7 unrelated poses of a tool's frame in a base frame.
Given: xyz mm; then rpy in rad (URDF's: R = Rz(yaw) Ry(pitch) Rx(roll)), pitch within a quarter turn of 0, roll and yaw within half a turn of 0.
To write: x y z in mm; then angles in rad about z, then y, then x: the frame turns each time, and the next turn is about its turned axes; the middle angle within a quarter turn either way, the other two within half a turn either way. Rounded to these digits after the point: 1 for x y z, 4 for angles.
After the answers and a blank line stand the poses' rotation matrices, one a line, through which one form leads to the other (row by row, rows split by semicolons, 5 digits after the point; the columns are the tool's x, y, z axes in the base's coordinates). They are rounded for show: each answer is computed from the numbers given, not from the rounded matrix.
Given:
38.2 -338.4 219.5 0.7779 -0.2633 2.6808
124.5 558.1 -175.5 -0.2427 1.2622 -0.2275
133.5 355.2 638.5 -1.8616 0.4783 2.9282
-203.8 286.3 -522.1 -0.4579 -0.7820 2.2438
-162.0 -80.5 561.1 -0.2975 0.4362 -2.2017
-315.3 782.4 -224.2 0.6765 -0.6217 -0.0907
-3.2 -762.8 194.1 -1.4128 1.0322 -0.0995
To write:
38.2 -338.4 219.5 2.6808 -0.2633 0.7779
124.5 558.1 -175.5 -0.2275 1.2622 -0.2427
133.5 355.2 638.5 2.9282 0.4783 -1.8616
-203.8 286.3 -522.1 2.2438 -0.7820 -0.4579
-162.0 -80.5 561.1 -2.2017 0.4362 -0.2975
-315.3 782.4 -224.2 -0.0907 -0.6217 0.6765
-3.2 -762.8 194.1 -0.0995 1.0322 -1.4128

-0.86483 -0.15317 0.47813; 0.42933 -0.71930 0.54614; 0.26027 0.67760 0.68784
0.29590 -0.00414 0.95521; -0.06850 0.99732 0.02554; -0.95276 -0.07299 0.29482
-0.86764 0.49167 -0.07391; 0.18801 0.18684 -0.96423; -0.46027 -0.85050 -0.25455
-0.44226 -0.89558 0.04834; 0.55480 -0.31553 -0.76983; 0.70470 -0.31365 0.63641
-0.53464 0.84508 -0.00157; -0.73188 -0.46396 -0.49909; -0.42250 -0.26568 0.86655
0.80955 -0.29251 -0.50899; -0.07363 0.80959 -0.58236; 0.58242 0.50892 0.63387
0.51039 -0.82791 0.23250; -0.05095 0.24077 0.96924; -0.85843 -0.50654 0.08070

